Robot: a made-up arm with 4 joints.
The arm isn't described. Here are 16 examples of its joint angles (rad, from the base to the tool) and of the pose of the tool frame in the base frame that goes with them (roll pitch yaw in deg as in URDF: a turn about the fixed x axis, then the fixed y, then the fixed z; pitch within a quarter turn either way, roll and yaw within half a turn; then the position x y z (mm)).
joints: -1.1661 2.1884 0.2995 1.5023
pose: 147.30 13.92 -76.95 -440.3 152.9 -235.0
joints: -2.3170 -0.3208 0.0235 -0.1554
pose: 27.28 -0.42 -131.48 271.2 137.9 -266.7
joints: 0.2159 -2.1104 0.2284 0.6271
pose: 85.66 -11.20 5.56 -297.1 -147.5 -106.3
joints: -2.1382 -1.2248 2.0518 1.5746
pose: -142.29 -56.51 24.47 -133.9 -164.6 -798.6
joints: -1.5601 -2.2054 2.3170 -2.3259
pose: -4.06 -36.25 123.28 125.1 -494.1 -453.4
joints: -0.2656 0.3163 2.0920 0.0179
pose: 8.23 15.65 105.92 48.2 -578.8 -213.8
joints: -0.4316 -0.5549 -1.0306 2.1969
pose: -108.19 26.86 -79.52 182.1 381.8 -298.5
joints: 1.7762 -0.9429 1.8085 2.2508
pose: -146.93 -51.86 -145.82 88.9 208.1 -799.1
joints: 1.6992 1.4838 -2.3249 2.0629
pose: -35.46 -46.56 -77.36 278.2 575.4 -616.4
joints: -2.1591 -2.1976 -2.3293 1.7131
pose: 125.37 36.01 24.54 -356.7 -448.1 41.0
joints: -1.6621 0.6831 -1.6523 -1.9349
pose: 114.65 -38.98 168.76 217.4 -182.2 -646.4
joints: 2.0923 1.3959 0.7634 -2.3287
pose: 57.17 42.91 129.33 283.5 22.2 -25.4
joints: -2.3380 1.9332 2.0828 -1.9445
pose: -120.85 54.60 78.29 -303.5 -265.6 15.9
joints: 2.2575 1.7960 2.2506 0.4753
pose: 82.79 49.29 -35.21 -77.4 267.4 151.6
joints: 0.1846 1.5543 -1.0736 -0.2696
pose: -72.57 -61.50 8.84 123.8 -92.3 -816.8
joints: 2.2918 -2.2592 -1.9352 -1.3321
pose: -80.25 46.18 -107.71 63.2 516.5 20.6
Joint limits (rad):
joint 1: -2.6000..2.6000
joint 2: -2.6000..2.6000
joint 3: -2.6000..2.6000
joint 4: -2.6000..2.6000
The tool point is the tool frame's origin. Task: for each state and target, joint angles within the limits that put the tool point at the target. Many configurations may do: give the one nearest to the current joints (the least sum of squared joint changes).
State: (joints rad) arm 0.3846 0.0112 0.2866 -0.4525
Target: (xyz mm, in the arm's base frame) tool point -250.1 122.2 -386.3
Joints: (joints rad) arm 0.0702 0.3483 -0.2304 -0.6877
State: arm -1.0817 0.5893 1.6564 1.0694
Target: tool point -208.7 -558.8 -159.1
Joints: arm -0.6297 0.7100 2.0315 1.0821
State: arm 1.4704 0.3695 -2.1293 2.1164
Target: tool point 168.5 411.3 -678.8
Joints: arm 0.6589 0.2727 -1.9772 2.3896
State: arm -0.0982 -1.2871 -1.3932 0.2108
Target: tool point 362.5 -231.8 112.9
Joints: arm -0.6144 -1.3917 -1.7218 0.0518
